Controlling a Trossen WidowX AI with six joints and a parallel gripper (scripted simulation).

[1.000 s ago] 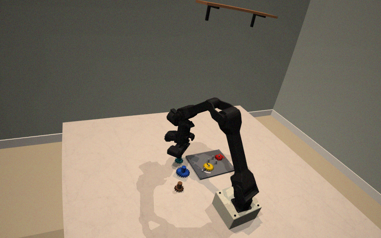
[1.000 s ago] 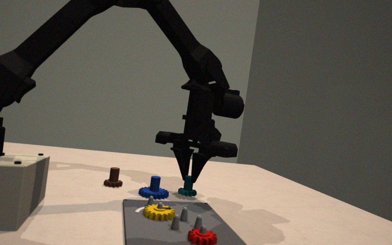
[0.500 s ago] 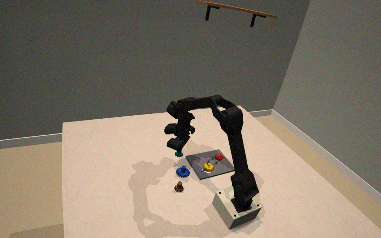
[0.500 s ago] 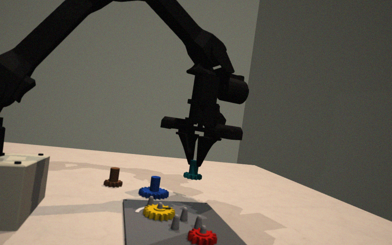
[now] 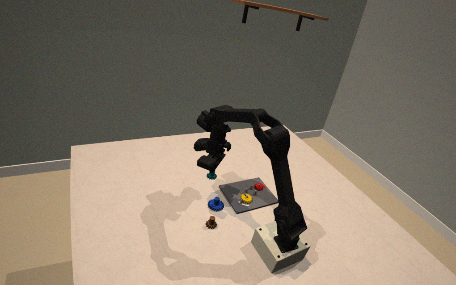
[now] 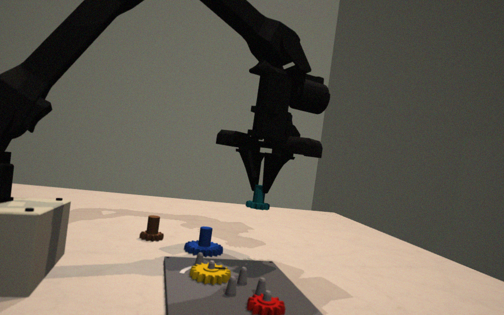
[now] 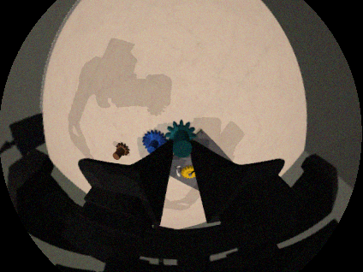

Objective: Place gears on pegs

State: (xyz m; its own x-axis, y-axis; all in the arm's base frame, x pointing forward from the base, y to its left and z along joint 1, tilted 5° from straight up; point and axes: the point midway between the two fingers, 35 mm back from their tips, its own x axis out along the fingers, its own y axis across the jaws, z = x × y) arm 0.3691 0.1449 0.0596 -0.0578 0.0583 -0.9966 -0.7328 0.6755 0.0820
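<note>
My gripper tip is now 2 cm past the red gear, 22 cm to the left of it and 9 cm above it. The rest, counted from my gripper tip: teal gear 1 cm below; then yellow gear 8 cm behind, 14 cm to the right, 9 cm below; then blue gear 8 cm behind, 9 cm below.
</note>
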